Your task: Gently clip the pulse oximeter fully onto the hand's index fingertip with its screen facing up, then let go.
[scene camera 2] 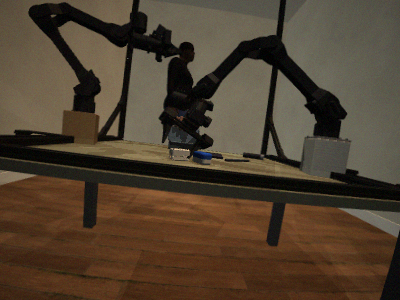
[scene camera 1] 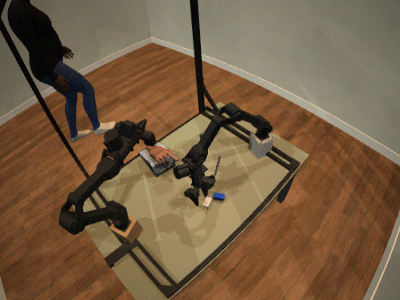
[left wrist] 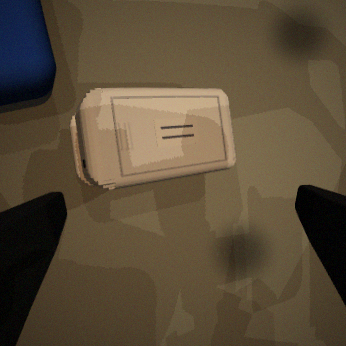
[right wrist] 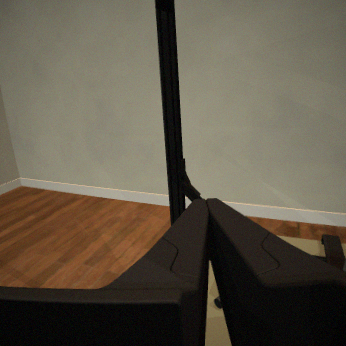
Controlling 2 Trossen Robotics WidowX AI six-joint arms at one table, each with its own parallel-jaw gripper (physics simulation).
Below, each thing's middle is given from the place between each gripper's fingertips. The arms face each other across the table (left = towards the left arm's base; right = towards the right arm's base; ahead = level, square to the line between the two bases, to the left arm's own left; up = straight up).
Right now the white pulse oximeter (left wrist: 121, 136) is 2 cm to the left of my left hand, 2 cm ahead of it and 1 cm below it. Also, from my left hand: blue block (left wrist: 35, 67) (8 cm to the left, 3 cm ahead, 1 cm below).
Right now the white pulse oximeter is 42 cm below my right hand, 26 cm ahead of it and 10 cm to the left of it. Also, from my right hand: blue block: 42 cm below, 27 cm ahead, 16 cm to the left.
